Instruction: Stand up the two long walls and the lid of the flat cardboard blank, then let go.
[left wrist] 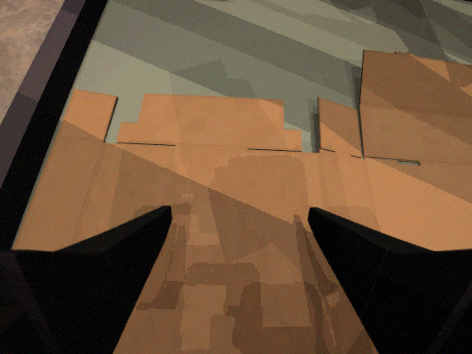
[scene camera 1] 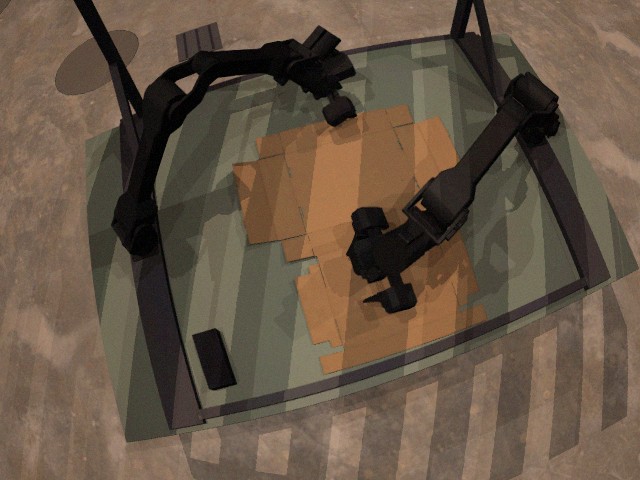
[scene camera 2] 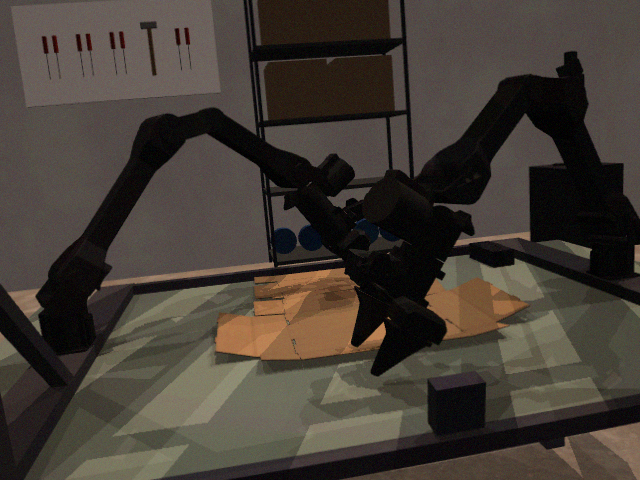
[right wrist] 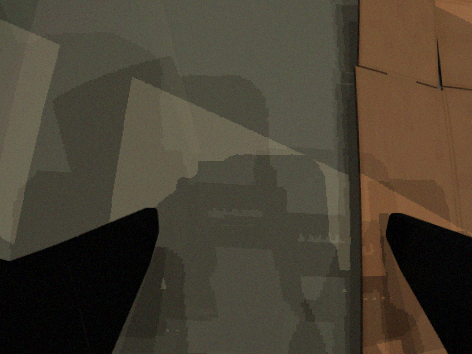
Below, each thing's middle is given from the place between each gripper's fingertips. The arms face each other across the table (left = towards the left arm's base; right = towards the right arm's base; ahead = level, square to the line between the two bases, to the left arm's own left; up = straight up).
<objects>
I see the black block [scene camera 1: 212,354] 47 cm ahead of my right hand and 41 cm to the right of it.
My left gripper is now 30 cm to the left of the black block, 7 cm short of it and 1 cm above it.
</objects>
